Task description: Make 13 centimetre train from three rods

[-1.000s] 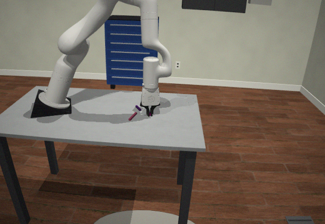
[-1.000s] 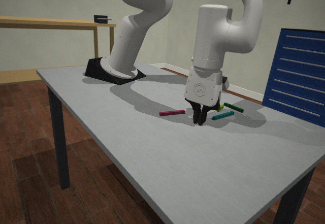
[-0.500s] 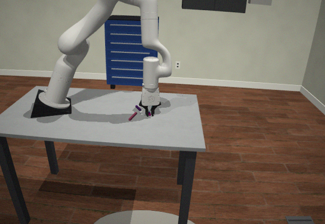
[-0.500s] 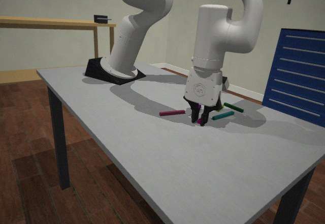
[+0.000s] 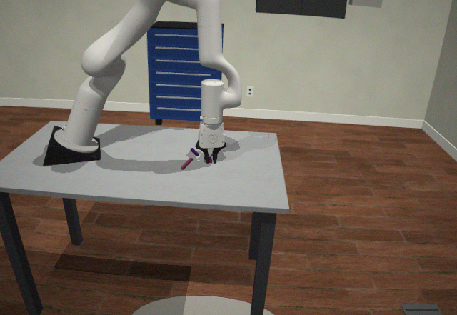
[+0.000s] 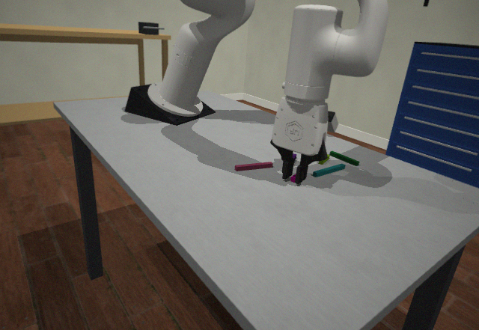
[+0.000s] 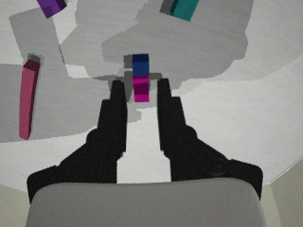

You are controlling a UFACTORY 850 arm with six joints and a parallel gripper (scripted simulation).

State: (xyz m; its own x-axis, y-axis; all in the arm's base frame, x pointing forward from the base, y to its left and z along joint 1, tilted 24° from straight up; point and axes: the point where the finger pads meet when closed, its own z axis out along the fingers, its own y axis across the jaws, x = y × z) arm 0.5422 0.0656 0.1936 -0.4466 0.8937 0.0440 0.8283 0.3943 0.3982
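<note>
Now: hand 1 cm to the right of the magenta rod and 2 cm above it. From my hand the other things lie so: purple rod (9 cm behind, 6 cm to the left, 2 cm below); pink rod (8 cm behind, 5 cm to the right, 2 cm below); blue rod (1 cm behind, 2 cm to the left, 2 cm below).
</note>
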